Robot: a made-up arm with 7 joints.
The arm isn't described. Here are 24 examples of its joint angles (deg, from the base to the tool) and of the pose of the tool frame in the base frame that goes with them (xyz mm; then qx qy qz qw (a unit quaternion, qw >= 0)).
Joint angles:
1: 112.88 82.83 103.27 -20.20 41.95 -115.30 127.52
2: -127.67 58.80 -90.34 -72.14 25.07 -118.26 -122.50
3: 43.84 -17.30 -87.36 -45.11 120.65 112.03 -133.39
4: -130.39 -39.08 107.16 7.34 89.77 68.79 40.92
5: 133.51 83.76 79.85 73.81 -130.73 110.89 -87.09
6: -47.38 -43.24 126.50 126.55 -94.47 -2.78 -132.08
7: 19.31 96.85 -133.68 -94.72 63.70 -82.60 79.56
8: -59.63 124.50 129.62 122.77 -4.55 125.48 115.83
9: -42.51 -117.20 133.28 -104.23 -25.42 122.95 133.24
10: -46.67 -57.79 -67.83 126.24 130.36 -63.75 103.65
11: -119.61 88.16 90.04 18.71 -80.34 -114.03 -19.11
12: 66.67 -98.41 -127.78 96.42 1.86 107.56 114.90
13: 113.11 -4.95 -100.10 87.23 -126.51 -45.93 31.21
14: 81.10 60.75 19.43 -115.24 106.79 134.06 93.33
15: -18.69 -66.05 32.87 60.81 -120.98 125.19 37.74
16: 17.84 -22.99 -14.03 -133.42 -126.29 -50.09 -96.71
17: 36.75 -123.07 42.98 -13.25 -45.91 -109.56 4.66
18: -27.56 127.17 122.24 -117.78 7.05 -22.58 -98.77
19: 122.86 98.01 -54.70 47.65 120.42 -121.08 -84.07
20: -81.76 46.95 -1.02 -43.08 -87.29 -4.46 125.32
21: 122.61 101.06 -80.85 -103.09 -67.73 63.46 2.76
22: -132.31 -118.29 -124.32 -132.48 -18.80 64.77 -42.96
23: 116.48 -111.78 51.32 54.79 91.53 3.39 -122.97
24: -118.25 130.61 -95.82 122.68 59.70 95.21 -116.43
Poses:
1: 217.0 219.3 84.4 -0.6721 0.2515 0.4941 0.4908
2: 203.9 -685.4 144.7 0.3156 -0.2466 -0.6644 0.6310
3: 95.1 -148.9 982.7 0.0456 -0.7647 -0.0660 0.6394
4: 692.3 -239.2 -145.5 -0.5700 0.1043 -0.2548 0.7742
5: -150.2 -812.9 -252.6 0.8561 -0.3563 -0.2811 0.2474
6: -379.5 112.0 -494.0 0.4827 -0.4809 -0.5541 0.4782
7: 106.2 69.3 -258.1 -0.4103 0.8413 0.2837 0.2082
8: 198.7 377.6 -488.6 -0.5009 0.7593 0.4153 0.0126
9: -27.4 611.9 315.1 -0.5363 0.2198 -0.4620 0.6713
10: 2.1 361.7 -211.8 0.7470 0.5038 -0.1871 0.3913
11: -419.0 360.5 20.1 0.1130 0.8526 0.4797 0.1740
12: -105.1 -111.6 379.5 0.3166 -0.5888 -0.5438 0.5073
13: -74.3 -824.9 491.5 -0.8329 0.3936 -0.3676 0.1277
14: 170.3 347.0 85.2 -0.4644 0.3738 0.3456 0.7247
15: -129.6 225.2 -191.7 -0.3688 0.1851 0.8104 0.4160
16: 479.7 -280.0 -278.7 -0.1402 0.8358 -0.3953 0.3542
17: -187.8 -393.7 131.8 -0.5718 0.6818 0.1140 0.4417
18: 337.5 647.8 -586.4 0.4963 0.4881 0.0798 0.7135
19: -66.0 -138.7 214.1 -0.0837 0.8297 0.5485 0.0610
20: 530.4 -427.5 -226.6 0.6284 -0.6073 -0.3593 0.3274
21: -232.9 236.5 102.3 -0.2551 0.9188 0.2083 0.2174
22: 16.4 212.9 53.5 -0.3116 -0.1034 -0.3161 0.8901
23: 49.5 -444.1 -186.3 0.1834 0.8046 -0.4180 0.3799
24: 189.3 -253.3 -68.3 0.4804 -0.4247 -0.3950 0.6579
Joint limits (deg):
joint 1: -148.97..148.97
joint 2: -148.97..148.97
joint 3: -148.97..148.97
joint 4: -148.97..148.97
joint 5: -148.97..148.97
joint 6: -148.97..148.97
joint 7: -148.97..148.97
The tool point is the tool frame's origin. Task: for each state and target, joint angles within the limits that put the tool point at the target. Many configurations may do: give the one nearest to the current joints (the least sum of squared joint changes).
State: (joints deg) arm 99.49 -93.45 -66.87 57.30 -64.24 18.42 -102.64
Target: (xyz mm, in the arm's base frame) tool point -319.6 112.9 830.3
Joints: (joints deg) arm 88.44 -90.33 -43.72 64.84 -77.42 3.79 -97.72
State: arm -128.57 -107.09 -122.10 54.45 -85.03 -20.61 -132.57
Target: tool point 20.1 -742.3 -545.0
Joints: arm -130.48 -98.73 -100.82 68.92 -91.65 -28.82 -131.03
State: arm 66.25 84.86 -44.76 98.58 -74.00 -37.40 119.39
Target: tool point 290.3 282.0 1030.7
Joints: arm 37.92 72.07 -82.38 77.74 -66.35 -38.06 130.91
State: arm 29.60 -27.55 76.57 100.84 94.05 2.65 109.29
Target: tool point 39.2 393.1 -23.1
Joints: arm 37.25 -33.28 91.80 116.48 98.58 16.29 111.71
